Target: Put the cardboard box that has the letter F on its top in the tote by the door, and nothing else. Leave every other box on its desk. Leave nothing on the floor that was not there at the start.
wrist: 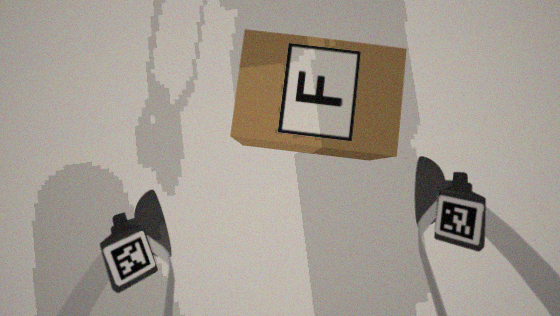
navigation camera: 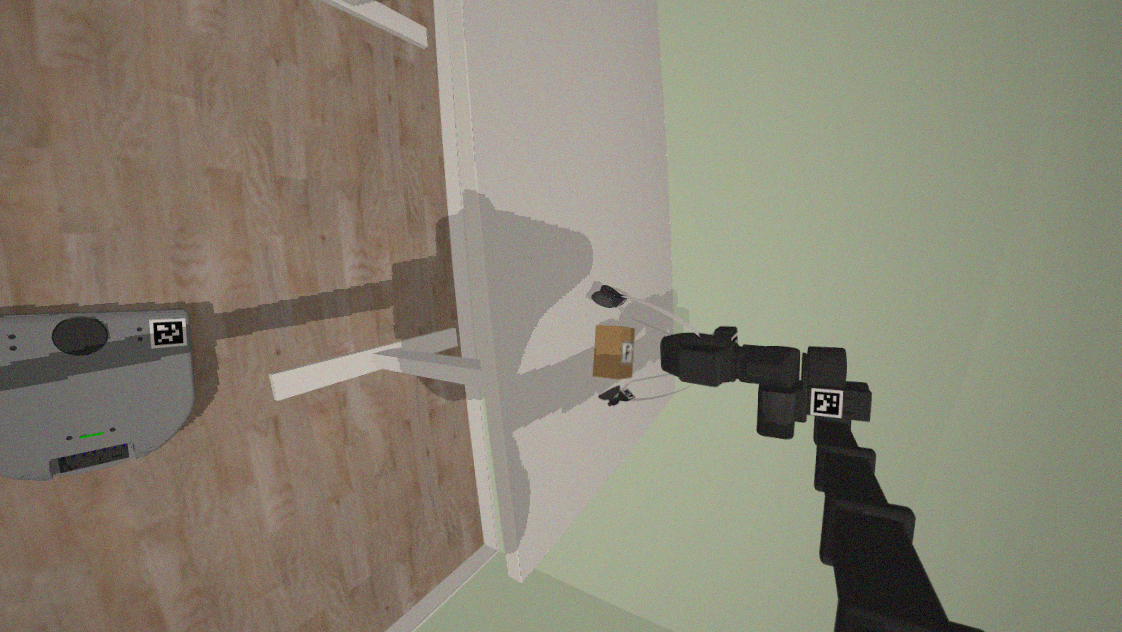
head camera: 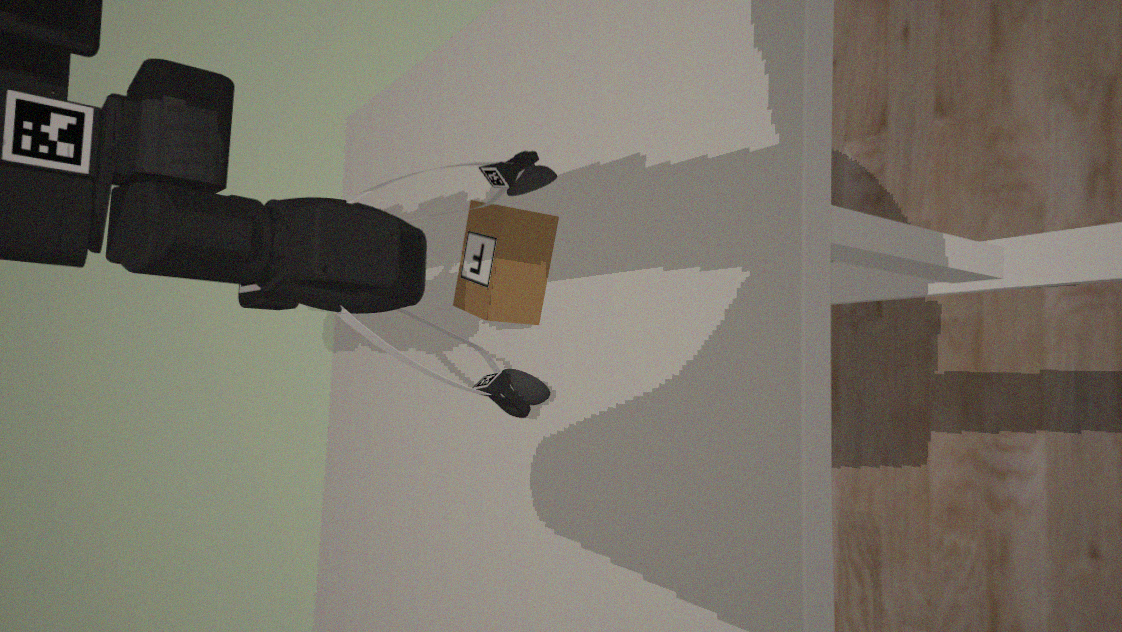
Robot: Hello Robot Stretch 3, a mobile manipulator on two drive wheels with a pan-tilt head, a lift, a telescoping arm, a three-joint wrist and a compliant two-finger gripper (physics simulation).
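Where they show: gripper, fingertip midpoint: point(navigation camera: 598, 345) point(head camera: 543, 286); robot's base at its link origin: point(navigation camera: 81, 333).
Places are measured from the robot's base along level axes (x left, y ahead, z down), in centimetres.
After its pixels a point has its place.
The cardboard box point(head camera: 518, 270) @(y -3.1, x -56.8, z -97.9 cm) point(navigation camera: 612, 357) @(y -4.3, x -56.7, z -98.6 cm) point(wrist: 320, 120) with the letter F on its white top label stands on the pale desk point(head camera: 423, 510) @(y 20.9, x -75.1, z -95.1 cm) point(navigation camera: 565, 117) @(y 33.9, x -48.1, z -95.0 cm) point(wrist: 235, 260). My gripper point(head camera: 530, 284) @(y -2.0, x -53.9, z -97.3 cm) point(navigation camera: 610, 345) @(y -2.0, x -53.9, z -97.3 cm) point(wrist: 288, 198) @(y -2.0, x -53.9, z -97.3 cm) is open, with its fingers wide apart. In the head and navigation views the box appears between the two fingers, with a gap on each side. In the wrist view the box lies ahead of the fingertips, nearer the right finger, turned slightly, and neither finger appears to touch it. The tote and the door do not show.
A green wall point(head camera: 157, 439) @(y 19.5, x -108.5, z -114.3 cm) point(navigation camera: 902, 196) @(y 28.6, x -107.7, z -149.2 cm) runs along the desk's far side. White desk legs point(head camera: 1059, 252) @(y -16.7, x -60.1, z -2.6 cm) point(navigation camera: 321, 375) @(y -17.4, x -50.1, z -2.5 cm) stand below the desk over the wood floor point(head camera: 981, 533) @(y 27.9, x -68.3, z -0.1 cm) point(navigation camera: 314, 510) @(y -61.3, x -45.2, z -0.1 cm). My base point(navigation camera: 117, 392) @(y -11.4, x -4.3, z -16.0 cm) is on the floor on the desk's near side.
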